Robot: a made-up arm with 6 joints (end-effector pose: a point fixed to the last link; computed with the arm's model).
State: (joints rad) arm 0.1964 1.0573 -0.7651 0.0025 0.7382 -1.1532
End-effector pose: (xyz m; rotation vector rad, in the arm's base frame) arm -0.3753 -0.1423 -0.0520 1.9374 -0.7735 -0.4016
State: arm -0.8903 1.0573 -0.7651 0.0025 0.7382 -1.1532
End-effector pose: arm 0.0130 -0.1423 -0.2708 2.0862 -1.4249 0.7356
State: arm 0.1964 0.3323 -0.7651 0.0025 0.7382 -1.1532
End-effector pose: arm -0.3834 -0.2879 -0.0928 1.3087 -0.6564 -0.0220
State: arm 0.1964 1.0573 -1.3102 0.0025 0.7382 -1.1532
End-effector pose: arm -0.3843 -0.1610 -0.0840 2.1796 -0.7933 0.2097
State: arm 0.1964 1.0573 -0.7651 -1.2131 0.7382 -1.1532
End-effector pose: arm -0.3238 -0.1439 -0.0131 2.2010 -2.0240 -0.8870
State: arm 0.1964 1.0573 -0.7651 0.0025 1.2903 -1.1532
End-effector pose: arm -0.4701 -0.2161 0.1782 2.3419 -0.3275 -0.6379
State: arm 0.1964 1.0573 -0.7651 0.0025 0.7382 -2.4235
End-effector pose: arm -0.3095 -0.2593 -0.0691 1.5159 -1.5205 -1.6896
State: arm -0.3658 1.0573 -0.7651 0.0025 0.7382 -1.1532
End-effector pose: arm -0.2045 -0.1423 -0.2194 2.0715 -1.1254 0.1593
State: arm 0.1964 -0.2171 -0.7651 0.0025 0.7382 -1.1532
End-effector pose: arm -0.3755 -0.3964 -0.0529 0.8204 -0.5417 0.2284
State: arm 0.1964 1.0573 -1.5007 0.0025 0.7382 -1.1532
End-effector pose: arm -0.3826 -0.1673 -0.0957 2.2391 -0.7893 0.4360
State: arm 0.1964 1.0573 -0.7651 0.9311 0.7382 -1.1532
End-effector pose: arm -0.4049 -0.1833 -0.0546 1.4734 0.0433 -0.0678
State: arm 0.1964 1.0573 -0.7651 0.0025 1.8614 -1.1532
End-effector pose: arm -0.4915 -0.4086 0.3639 2.6694 0.2369 -0.8803
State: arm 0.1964 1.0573 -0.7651 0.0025 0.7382 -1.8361
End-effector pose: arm -0.3220 -0.1970 -0.0511 1.7990 -1.1972 -1.0926
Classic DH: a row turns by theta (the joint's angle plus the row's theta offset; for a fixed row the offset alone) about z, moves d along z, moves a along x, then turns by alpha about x. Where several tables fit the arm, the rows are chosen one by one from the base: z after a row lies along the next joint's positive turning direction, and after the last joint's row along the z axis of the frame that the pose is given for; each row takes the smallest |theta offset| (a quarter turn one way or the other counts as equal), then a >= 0, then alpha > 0; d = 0 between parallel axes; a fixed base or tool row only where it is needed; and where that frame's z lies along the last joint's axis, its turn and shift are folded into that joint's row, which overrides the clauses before.
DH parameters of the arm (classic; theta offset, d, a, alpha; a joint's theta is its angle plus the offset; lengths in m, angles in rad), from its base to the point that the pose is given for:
base (fixed): 0 0.16 0 -1.5708
joint 1: 1.5708 -0.27 0.11 1.5708
joint 2: -1.5708 -0.26 0.11 -1.5708
joint 3: 1.5708 0.14 0.02 -1.5708
joint 4: 1.5708 -0.13 0.38 -1.5708
joint 5: 0 -0.1 -0.38 1.5708
joint 6: -1.5708 -0.15 0.03 -1.5708
tool (fixed): 3.1416 -0.11 0 0

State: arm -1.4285 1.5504 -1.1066 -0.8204 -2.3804 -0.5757
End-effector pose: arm 0.9334 -0.6710 -0.2187 0.2688 -2.3993 -1.4377
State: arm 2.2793 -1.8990 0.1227 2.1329 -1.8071 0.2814
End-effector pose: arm 0.3553 -0.3584 -0.5019 0.6665 -0.3576 -0.7651
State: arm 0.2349 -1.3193 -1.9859 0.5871 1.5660 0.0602
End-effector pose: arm -0.5273 -0.2137 0.4651 -0.4512 2.2209 -0.0969
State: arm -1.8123 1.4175 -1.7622 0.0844 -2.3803 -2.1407
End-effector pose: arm 0.0331 -0.8553 0.1534 0.7366 0.4406 0.3465
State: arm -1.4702 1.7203 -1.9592 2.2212 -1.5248 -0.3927
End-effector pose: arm -0.4537 0.0256 0.3643 2.5069 1.4302 -0.1288
